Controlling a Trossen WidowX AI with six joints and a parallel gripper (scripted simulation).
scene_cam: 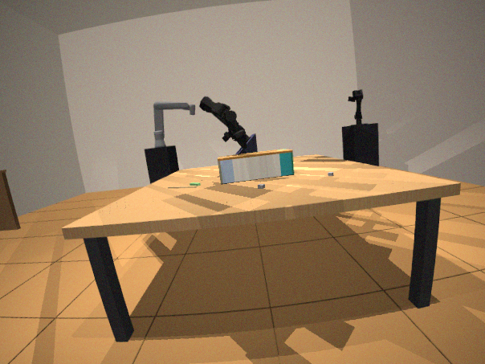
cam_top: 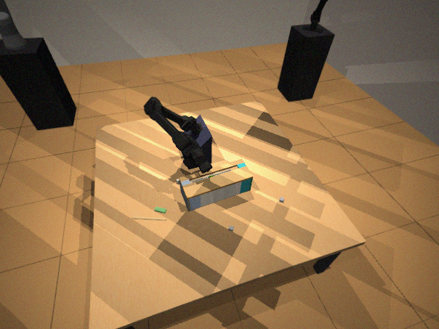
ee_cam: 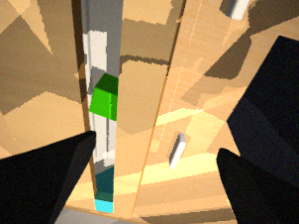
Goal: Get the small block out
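The small green block is 7 cm below my gripper tip, 5 cm ahead of it and 3 cm to the left of it. From my gripper tip the other things lie so: long box 10 cm below, 4 cm to the left, 3 cm ahead; then thin stick 34 cm to the right, 15 cm below, 15 cm ahead.
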